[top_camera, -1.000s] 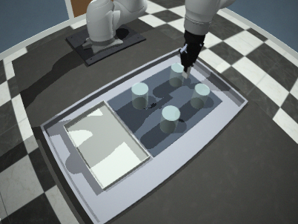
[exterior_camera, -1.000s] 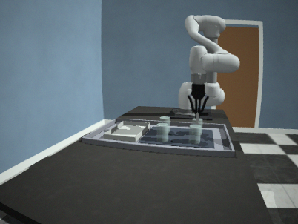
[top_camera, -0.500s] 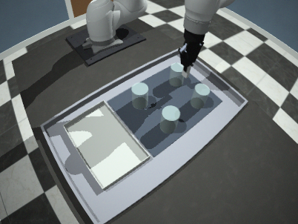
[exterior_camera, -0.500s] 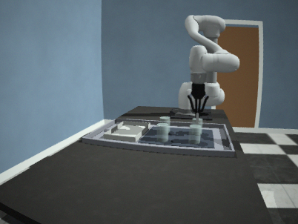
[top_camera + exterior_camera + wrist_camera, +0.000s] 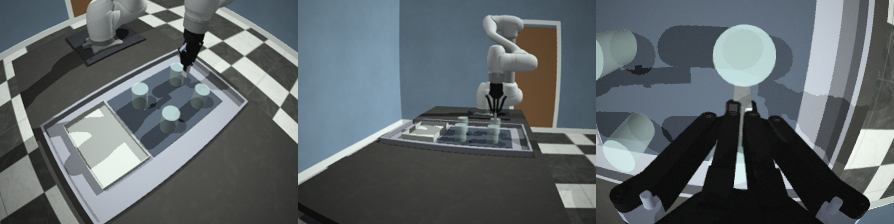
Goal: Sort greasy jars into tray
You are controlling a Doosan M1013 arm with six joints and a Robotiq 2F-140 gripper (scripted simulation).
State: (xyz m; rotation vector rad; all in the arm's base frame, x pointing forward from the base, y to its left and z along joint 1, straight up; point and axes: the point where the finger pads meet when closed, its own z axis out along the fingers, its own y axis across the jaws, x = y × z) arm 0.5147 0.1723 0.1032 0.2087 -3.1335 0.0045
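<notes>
The steel table top lies 200 mm to the right of my hand, 110 mm below it and 60 mm ahead of it. Round my hand: tray (420 mm to the right, 110 mm below, 70 mm ahead); then drying mat (110 mm below, 100 mm to the right, 30 mm ahead).
</notes>
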